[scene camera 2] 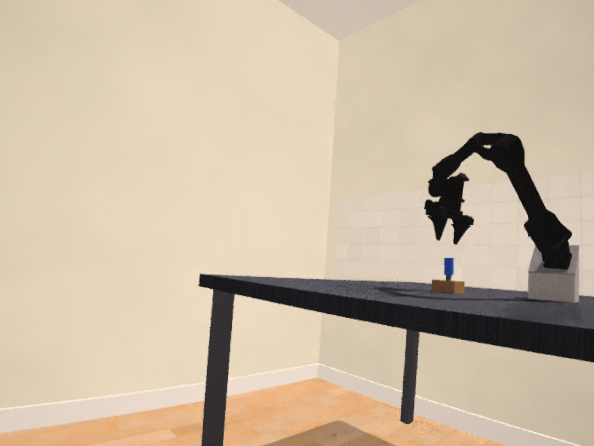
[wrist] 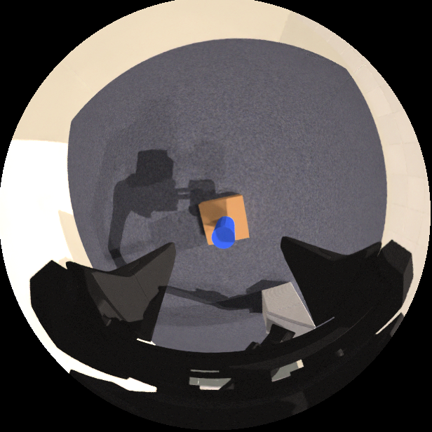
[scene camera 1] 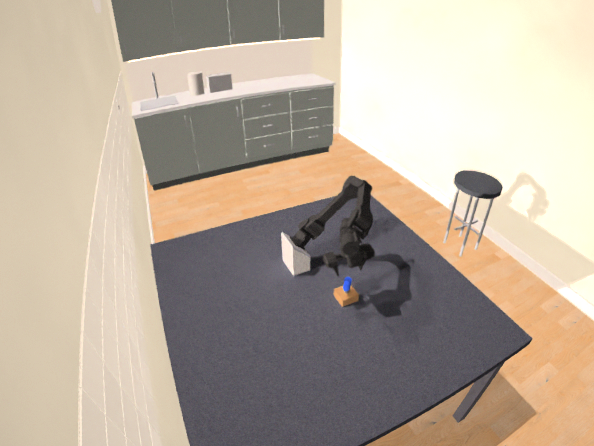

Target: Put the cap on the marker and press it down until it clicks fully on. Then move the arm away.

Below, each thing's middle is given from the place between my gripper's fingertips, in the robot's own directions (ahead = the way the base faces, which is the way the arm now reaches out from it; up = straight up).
Labels:
The orange-brown block (wrist: 232, 206) is 14 cm below my hand, 1 cm to the left of it and 1 cm behind it.

